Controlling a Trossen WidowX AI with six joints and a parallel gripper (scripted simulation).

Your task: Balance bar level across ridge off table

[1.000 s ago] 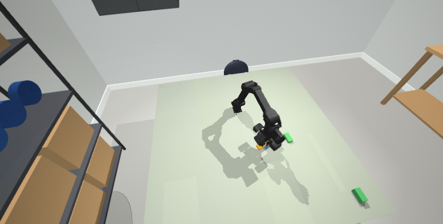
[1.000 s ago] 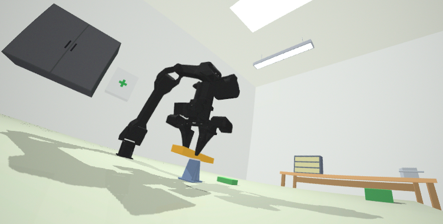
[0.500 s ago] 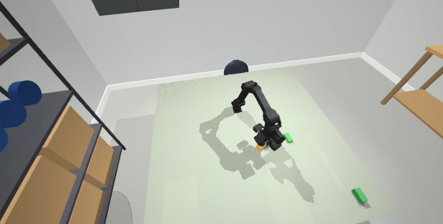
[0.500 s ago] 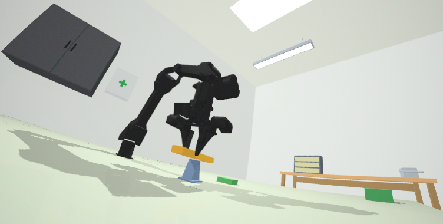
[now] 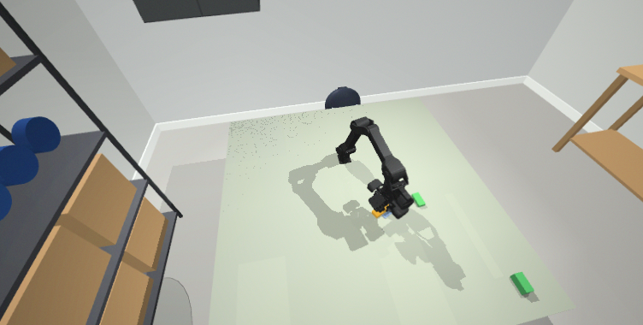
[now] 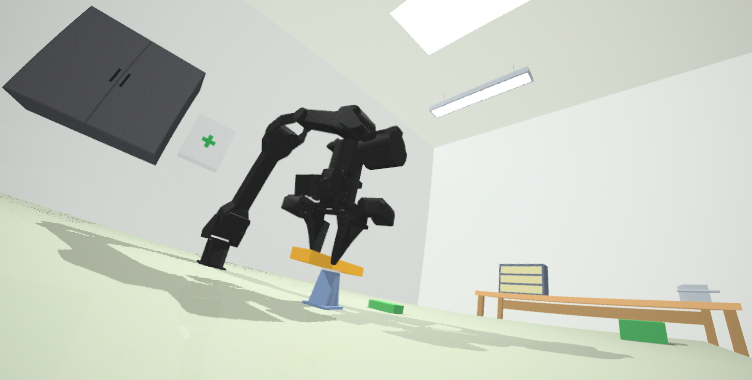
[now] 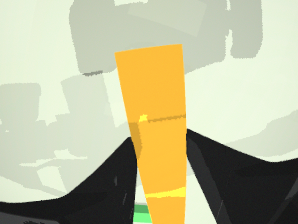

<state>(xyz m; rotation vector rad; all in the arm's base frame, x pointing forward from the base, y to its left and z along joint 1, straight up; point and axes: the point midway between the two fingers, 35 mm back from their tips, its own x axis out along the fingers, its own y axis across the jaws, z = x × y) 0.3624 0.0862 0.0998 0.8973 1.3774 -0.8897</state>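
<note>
Right now the orange bar is 1 cm behind my gripper tip and 3 cm to the left of it.
</note>
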